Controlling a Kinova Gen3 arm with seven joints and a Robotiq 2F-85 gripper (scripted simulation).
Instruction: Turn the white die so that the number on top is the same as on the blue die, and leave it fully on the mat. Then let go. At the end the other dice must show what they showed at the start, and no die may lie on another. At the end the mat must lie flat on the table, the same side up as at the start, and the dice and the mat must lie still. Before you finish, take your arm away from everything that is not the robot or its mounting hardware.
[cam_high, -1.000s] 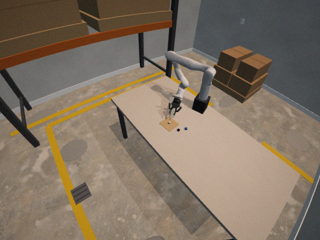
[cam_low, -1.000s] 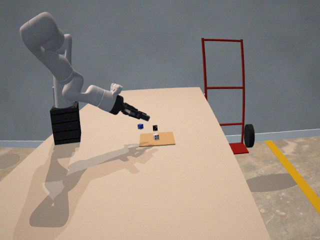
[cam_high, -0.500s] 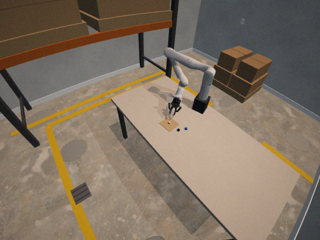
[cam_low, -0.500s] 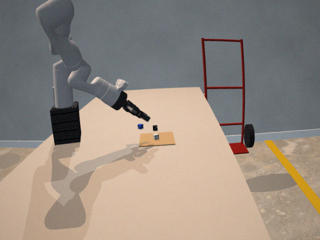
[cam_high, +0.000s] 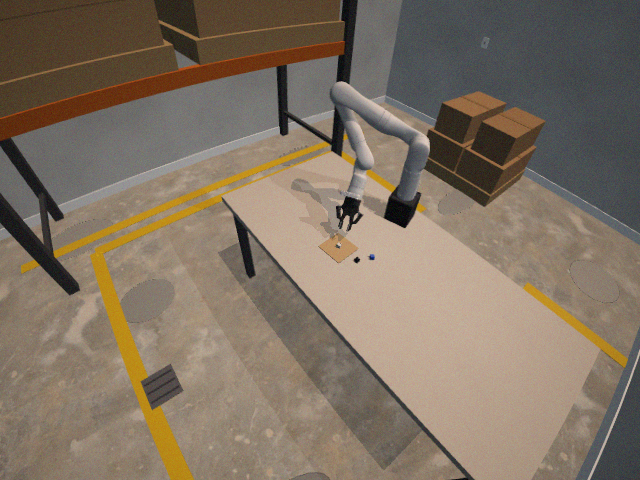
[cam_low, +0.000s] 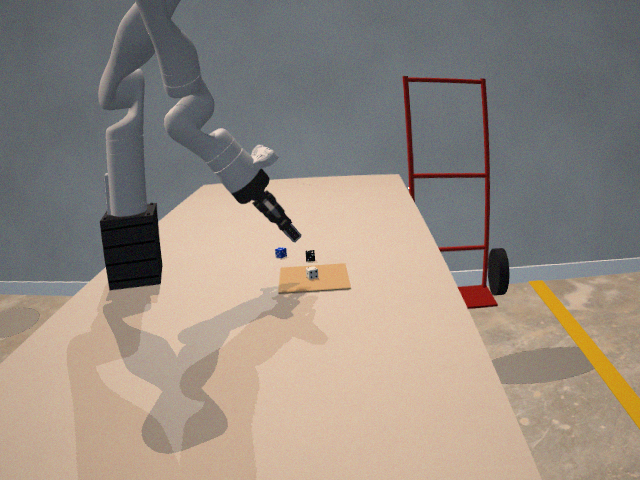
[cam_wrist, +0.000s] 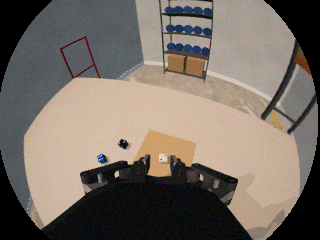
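Right now my hand is 100 mm above the white die, 40 mm short of it and 20 mm to the right of it. Round my hand: tan mat: 110 mm below, 40 mm ahead, 20 mm to the left; blue die: 160 mm to the left, 100 mm below, 60 mm behind; black die: 130 mm to the left, 100 mm below, 10 mm ahead.
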